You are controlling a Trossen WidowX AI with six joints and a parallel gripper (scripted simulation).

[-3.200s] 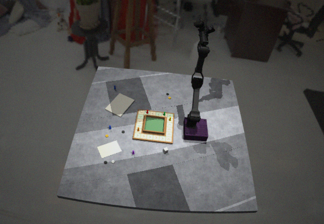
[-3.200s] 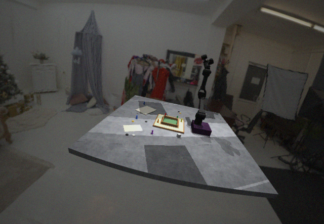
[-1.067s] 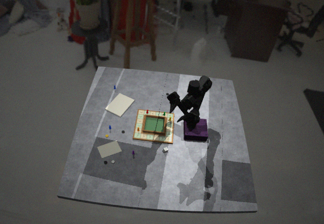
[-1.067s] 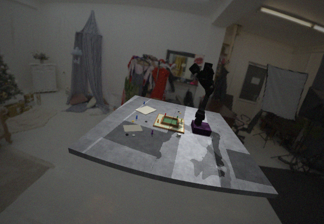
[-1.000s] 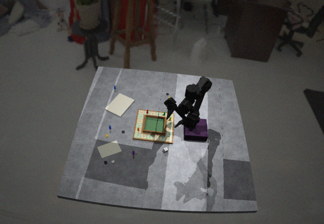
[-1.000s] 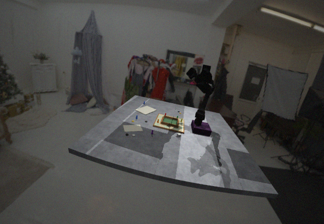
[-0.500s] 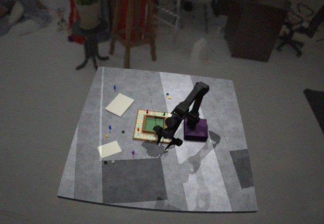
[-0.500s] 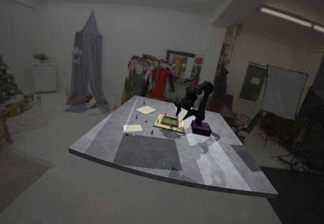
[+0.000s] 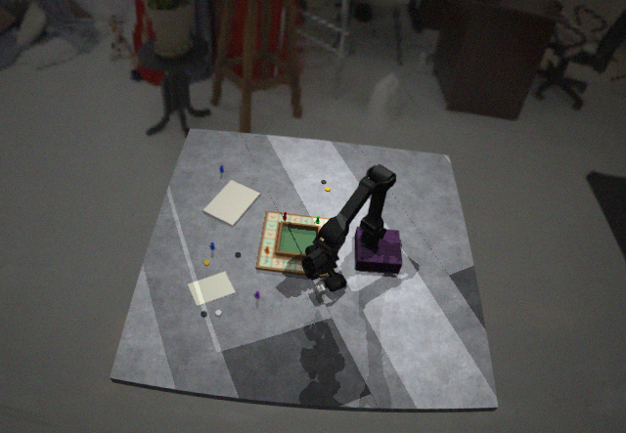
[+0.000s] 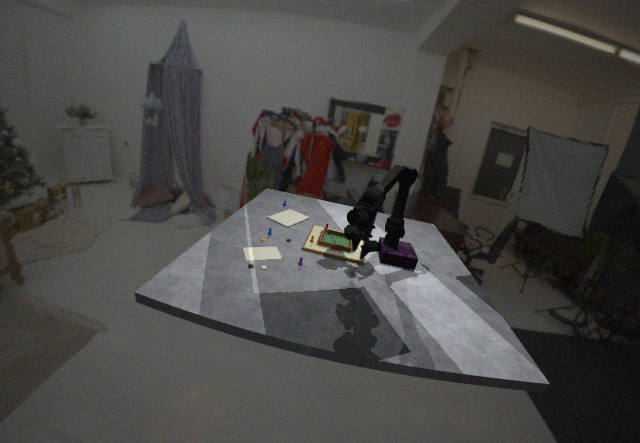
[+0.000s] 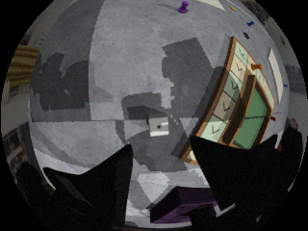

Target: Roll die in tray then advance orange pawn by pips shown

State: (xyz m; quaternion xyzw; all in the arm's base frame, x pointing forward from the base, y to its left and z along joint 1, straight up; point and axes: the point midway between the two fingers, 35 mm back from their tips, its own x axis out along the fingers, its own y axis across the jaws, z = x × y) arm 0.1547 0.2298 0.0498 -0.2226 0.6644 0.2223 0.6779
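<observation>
Now: gripper tip 60 mm above the white die. From my gripper tip the other things lie so: yellow pawn (280 mm to the right, 50 mm below, 10 mm ahead); green tray (200 mm to the right, 110 mm ahead, 70 mm below); orange pawn (220 mm ahead, 130 mm to the right, 50 mm below).
</observation>
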